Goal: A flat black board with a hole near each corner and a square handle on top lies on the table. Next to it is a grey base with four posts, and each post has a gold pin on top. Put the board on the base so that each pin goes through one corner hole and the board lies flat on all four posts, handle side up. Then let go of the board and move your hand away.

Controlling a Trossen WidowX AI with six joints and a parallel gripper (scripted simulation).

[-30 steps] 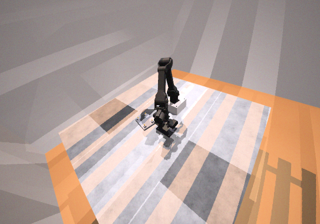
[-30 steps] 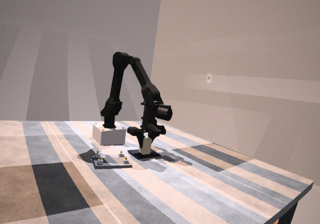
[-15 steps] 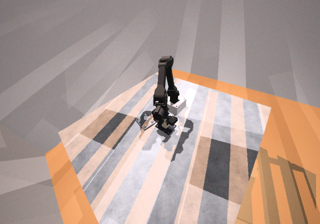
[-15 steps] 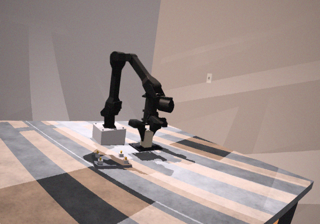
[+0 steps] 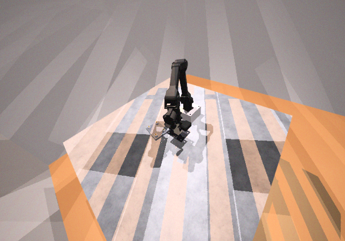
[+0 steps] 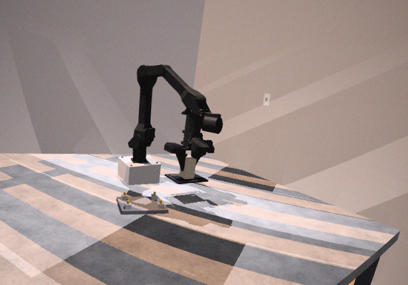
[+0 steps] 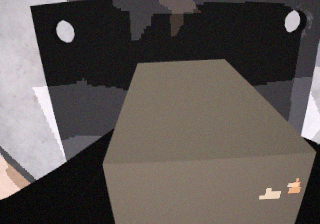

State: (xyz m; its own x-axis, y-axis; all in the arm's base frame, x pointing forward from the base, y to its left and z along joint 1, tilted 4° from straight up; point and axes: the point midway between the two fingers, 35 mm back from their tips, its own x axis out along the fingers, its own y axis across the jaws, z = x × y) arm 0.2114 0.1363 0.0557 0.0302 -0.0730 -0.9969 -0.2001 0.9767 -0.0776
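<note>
My gripper tip is 180 mm to the left of the grey base, 100 mm above it and 80 mm short of it. The rest, counted from my gripper tip: black board: 10 mm below.
</note>
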